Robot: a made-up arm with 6 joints. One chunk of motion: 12 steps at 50 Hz.
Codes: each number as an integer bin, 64 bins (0 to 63) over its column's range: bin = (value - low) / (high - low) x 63, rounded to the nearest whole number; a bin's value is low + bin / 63 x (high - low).
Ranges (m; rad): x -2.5..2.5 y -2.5..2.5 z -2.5..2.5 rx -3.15..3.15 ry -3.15..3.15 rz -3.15..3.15
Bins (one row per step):
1: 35 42 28 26 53 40
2: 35 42 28 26 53 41
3: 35 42 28 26 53 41
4: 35 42 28 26 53 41
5: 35 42 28 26 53 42
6: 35 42 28 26 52 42
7: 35 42 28 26 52 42
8: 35 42 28 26 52 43
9: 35 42 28 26 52 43
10: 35 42 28 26 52 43
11: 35 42 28 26 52 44
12: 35 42 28 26 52 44
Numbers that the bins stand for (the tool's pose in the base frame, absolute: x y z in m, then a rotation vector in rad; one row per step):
1: 0.2778 0.8333 -0.2778 -0.5500 2.1500 0.8500
2: 0.2778 0.8333 -0.2778 -0.5500 2.1500 0.9500
3: 0.2778 0.8333 -0.2778 -0.5500 2.1500 0.9500
4: 0.2778 0.8333 -0.2778 -0.5500 2.1500 0.9500
5: 0.2778 0.8333 -0.2778 -0.5500 2.1500 1.0500
6: 0.2778 0.8333 -0.2778 -0.5500 2.0500 1.0500
7: 0.2778 0.8333 -0.2778 -0.5500 2.0500 1.0500
8: 0.2778 0.8333 -0.2778 -0.5500 2.0500 1.1500
9: 0.2778 0.8333 -0.2778 -0.5500 2.0500 1.1500
10: 0.2778 0.8333 -0.2778 -0.5500 2.0500 1.1500
11: 0.2778 0.8333 -0.2778 -0.5500 2.0500 1.2500
12: 0.2778 0.8333 -0.2778 -0.5500 2.0500 1.2500

